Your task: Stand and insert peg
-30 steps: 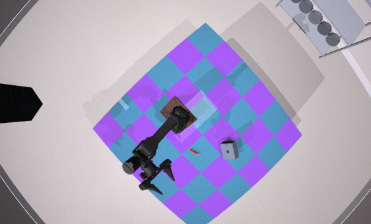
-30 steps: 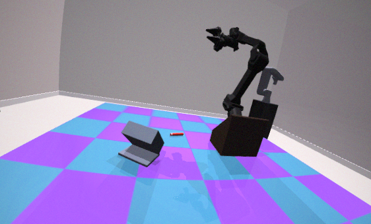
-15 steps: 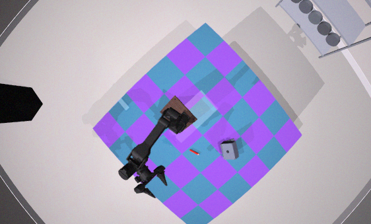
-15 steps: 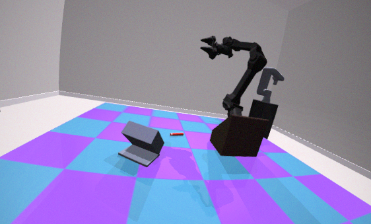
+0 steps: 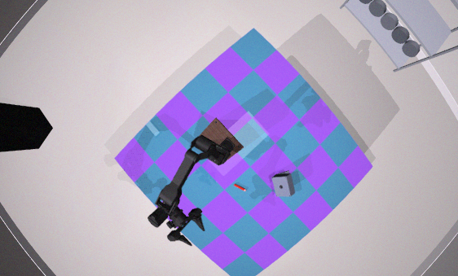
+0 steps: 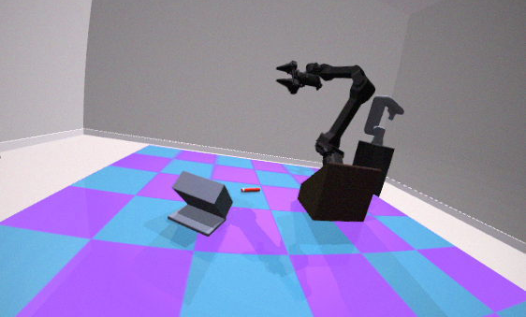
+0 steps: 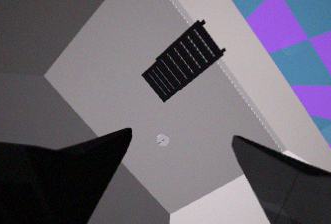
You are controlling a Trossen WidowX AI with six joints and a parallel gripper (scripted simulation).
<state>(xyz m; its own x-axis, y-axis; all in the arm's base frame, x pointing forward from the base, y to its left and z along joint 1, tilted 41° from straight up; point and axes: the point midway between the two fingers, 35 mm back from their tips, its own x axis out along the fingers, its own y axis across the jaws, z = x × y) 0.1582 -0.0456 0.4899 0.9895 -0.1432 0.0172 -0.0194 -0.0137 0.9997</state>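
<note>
The red peg lies 500 mm below my gripper tip, 220 mm to the left of it and 80 mm ahead of it. Also, from my gripper tip: grey sloped panel (440 mm below, 420 mm to the left, 240 mm ahead).
</note>
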